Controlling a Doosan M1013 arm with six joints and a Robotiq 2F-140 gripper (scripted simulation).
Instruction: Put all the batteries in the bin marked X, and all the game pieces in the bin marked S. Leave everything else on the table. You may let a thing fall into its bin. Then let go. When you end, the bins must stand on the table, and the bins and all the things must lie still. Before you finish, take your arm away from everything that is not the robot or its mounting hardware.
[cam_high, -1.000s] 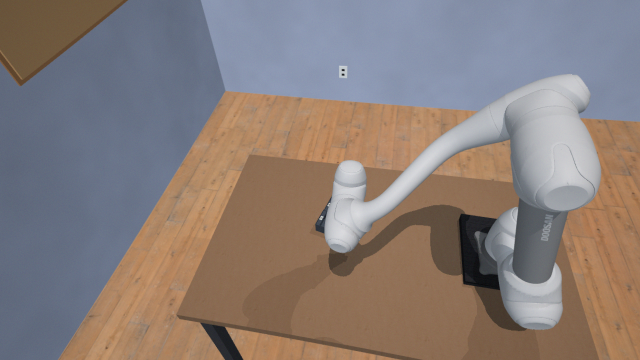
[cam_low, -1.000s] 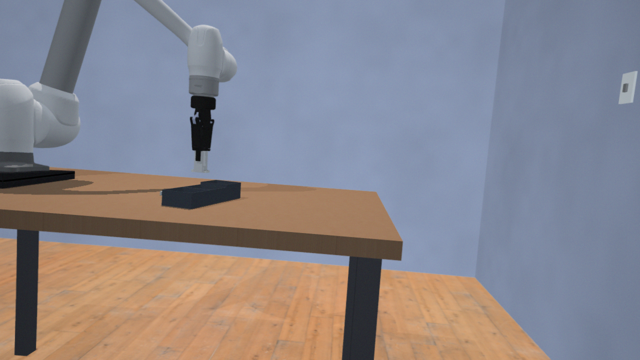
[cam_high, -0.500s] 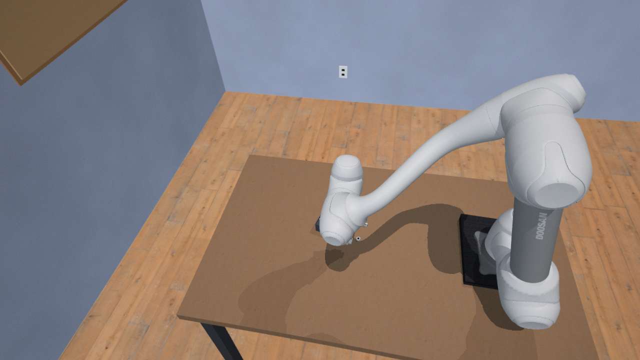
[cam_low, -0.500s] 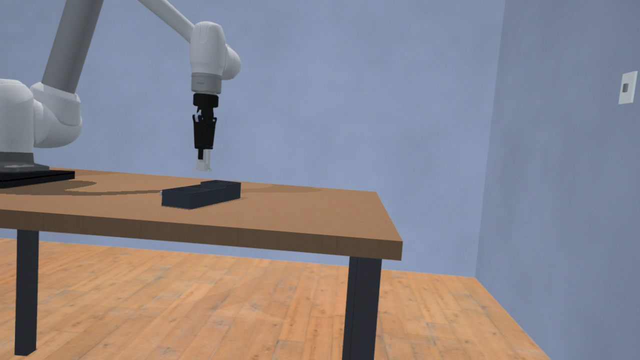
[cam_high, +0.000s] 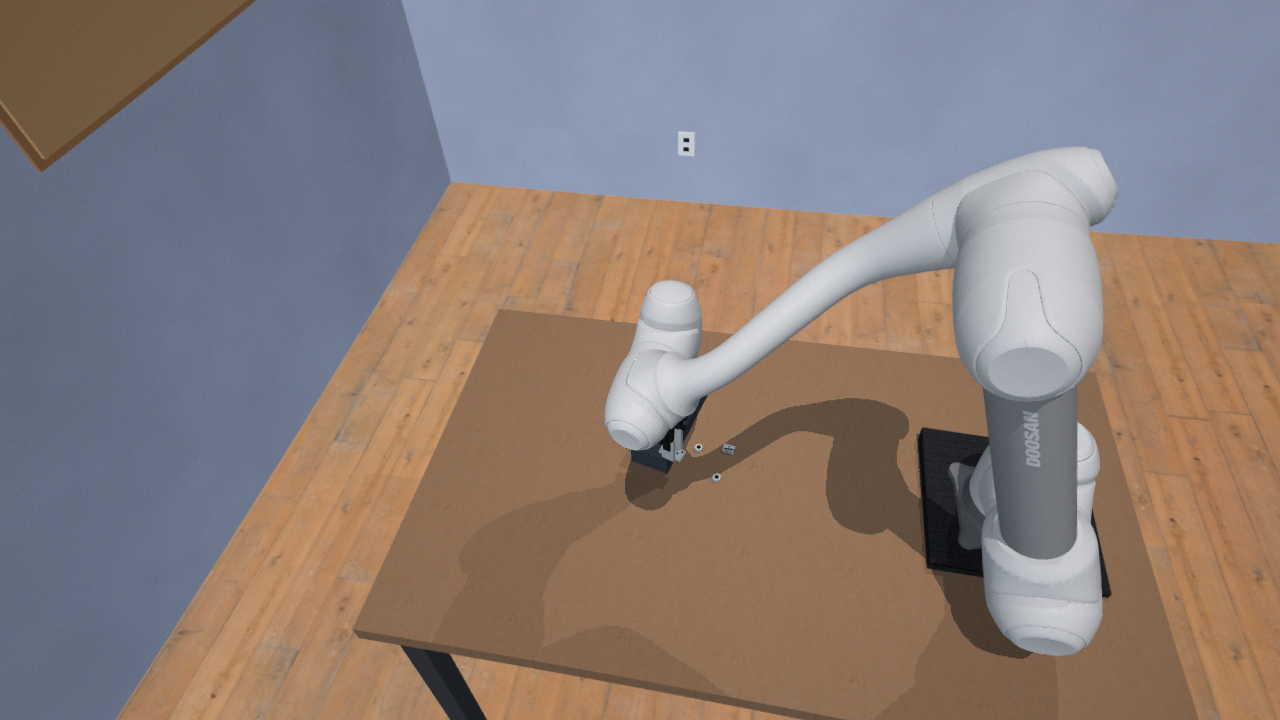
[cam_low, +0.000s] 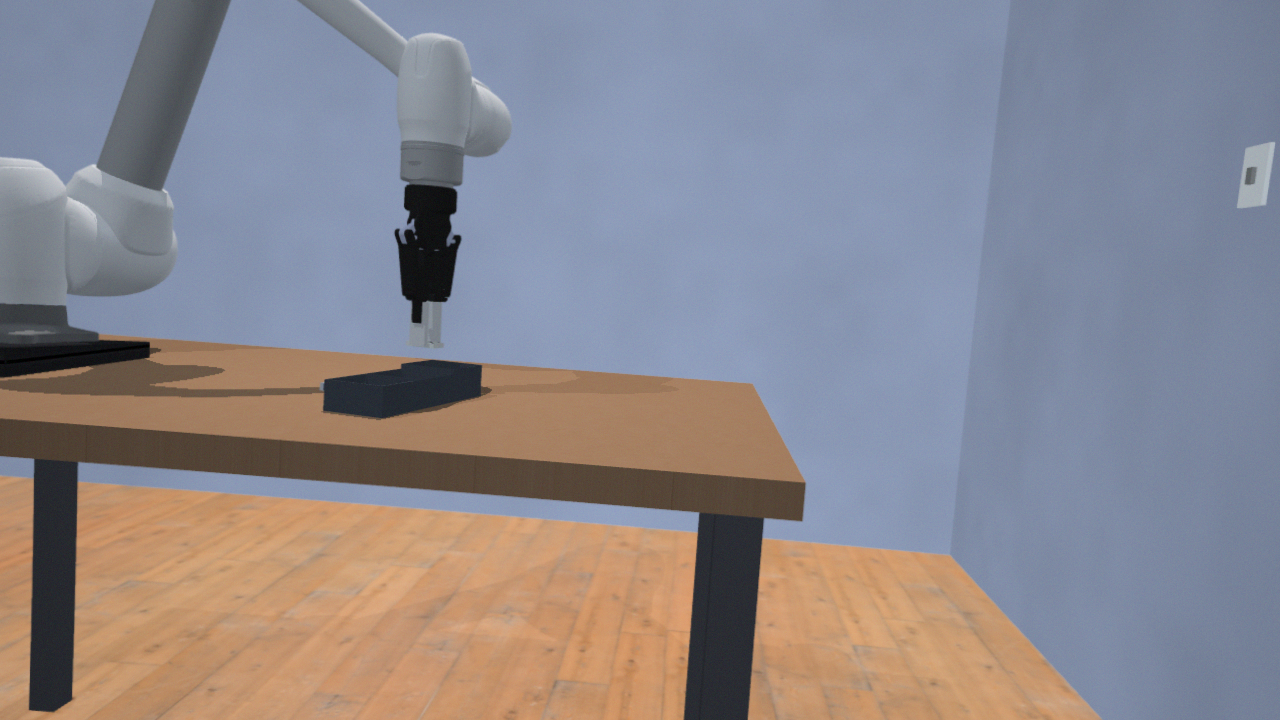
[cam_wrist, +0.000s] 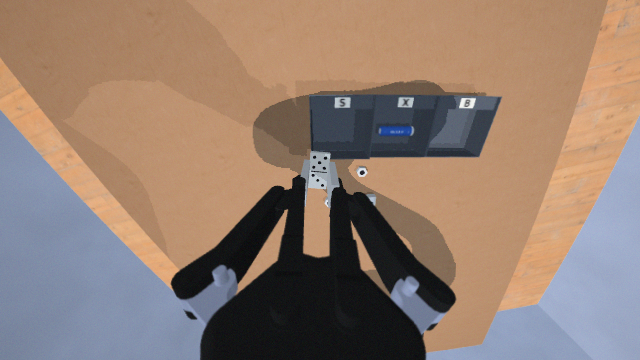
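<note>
My hand is 10 mm short of the dark three-part bin, 120 mm to the left of it and 80 mm above it. Round my hand: blue battery: 120 mm to the right, 90 mm below; then white domino: 30 mm below.
</note>
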